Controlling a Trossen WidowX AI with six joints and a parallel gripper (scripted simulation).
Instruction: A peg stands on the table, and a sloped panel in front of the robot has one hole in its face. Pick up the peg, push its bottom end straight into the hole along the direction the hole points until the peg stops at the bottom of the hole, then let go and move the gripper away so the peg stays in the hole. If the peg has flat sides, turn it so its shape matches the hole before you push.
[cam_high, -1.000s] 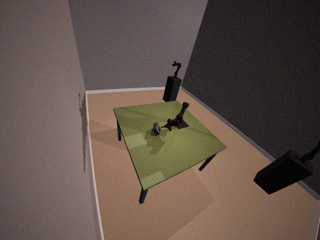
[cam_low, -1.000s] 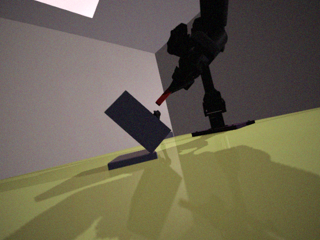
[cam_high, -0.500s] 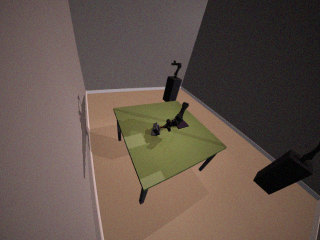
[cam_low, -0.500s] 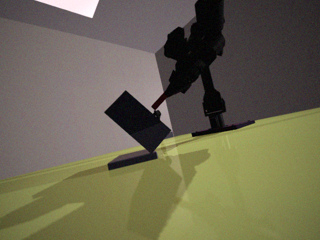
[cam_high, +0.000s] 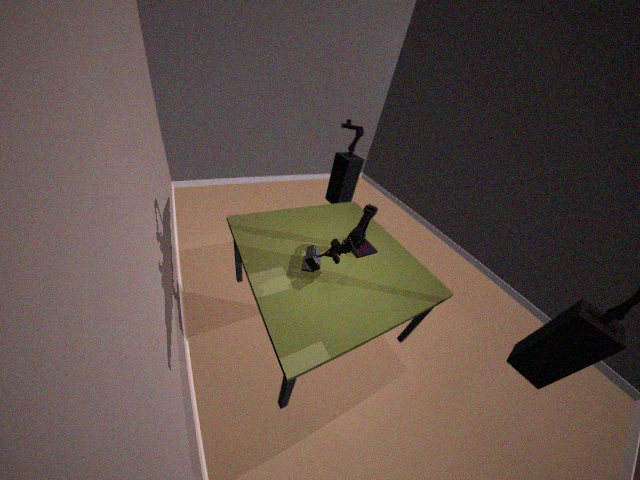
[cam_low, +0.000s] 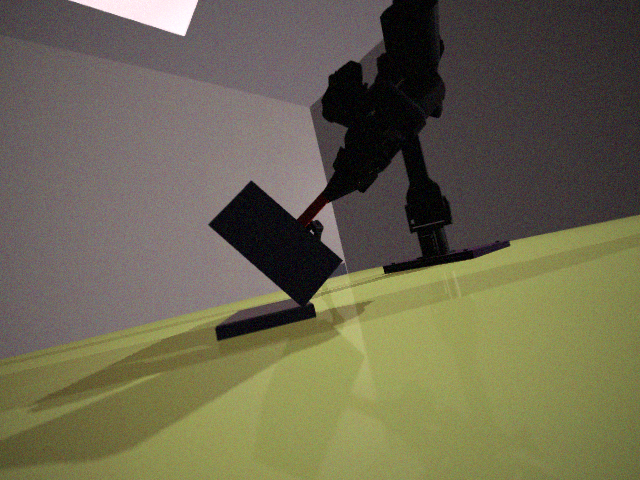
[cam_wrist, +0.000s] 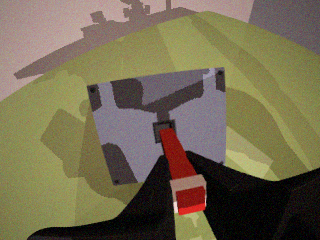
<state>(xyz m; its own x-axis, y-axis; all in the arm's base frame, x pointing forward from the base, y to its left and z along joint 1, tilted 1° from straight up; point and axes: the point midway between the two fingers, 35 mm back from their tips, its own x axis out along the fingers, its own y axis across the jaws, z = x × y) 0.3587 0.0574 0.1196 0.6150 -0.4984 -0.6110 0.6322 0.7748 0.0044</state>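
My gripper tip is 10 mm to the right of the red square peg, 10 mm below it and 10 mm past it. Round my gripper tip: grey-blue sloped panel: 50 mm below, 50 mm ahead, 40 mm to the right.
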